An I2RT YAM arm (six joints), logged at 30 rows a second.
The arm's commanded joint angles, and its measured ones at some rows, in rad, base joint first. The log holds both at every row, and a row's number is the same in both.
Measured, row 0: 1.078 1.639 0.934 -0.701 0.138 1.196
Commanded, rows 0 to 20: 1.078 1.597 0.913 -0.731 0.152 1.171; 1.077 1.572 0.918 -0.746 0.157 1.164; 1.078 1.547 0.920 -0.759 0.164 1.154; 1.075 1.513 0.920 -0.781 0.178 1.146; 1.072 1.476 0.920 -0.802 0.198 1.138; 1.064 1.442 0.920 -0.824 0.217 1.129; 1.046 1.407 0.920 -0.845 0.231 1.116; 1.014 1.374 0.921 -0.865 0.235 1.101; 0.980 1.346 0.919 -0.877 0.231 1.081; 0.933 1.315 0.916 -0.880 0.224 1.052; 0.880 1.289 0.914 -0.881 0.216 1.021; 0.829 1.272 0.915 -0.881 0.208 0.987; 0.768 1.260 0.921 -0.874 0.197 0.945; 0.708 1.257 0.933 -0.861 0.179 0.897; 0.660 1.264 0.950 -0.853 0.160 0.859; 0.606 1.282 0.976 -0.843 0.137 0.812; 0.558 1.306 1.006 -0.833 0.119 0.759; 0.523 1.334 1.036 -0.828 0.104 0.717; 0.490 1.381 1.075 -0.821 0.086 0.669; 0.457 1.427 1.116 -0.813 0.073 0.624; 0.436 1.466 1.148 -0.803 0.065 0.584
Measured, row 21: 0.483 1.394 1.071 -0.827 0.115 0.764
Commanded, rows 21 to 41: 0.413 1.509 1.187 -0.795 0.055 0.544; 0.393 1.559 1.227 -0.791 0.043 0.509; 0.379 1.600 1.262 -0.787 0.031 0.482; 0.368 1.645 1.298 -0.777 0.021 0.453; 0.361 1.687 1.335 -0.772 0.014 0.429; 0.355 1.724 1.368 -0.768 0.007 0.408; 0.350 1.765 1.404 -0.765 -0.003 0.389; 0.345 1.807 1.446 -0.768 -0.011 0.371; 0.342 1.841 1.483 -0.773 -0.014 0.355; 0.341 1.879 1.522 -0.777 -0.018 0.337; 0.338 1.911 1.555 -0.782 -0.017 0.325; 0.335 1.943 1.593 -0.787 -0.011 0.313; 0.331 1.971 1.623 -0.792 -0.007 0.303; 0.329 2.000 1.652 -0.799 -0.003 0.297; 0.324 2.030 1.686 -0.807 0.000 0.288; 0.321 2.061 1.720 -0.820 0.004 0.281; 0.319 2.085 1.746 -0.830 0.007 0.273; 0.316 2.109 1.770 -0.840 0.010 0.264; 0.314 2.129 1.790 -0.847 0.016 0.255; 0.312 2.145 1.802 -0.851 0.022 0.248; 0.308 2.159 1.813 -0.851 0.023 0.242
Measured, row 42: 0.320 2.123 1.776 -0.794 0.001 0.290
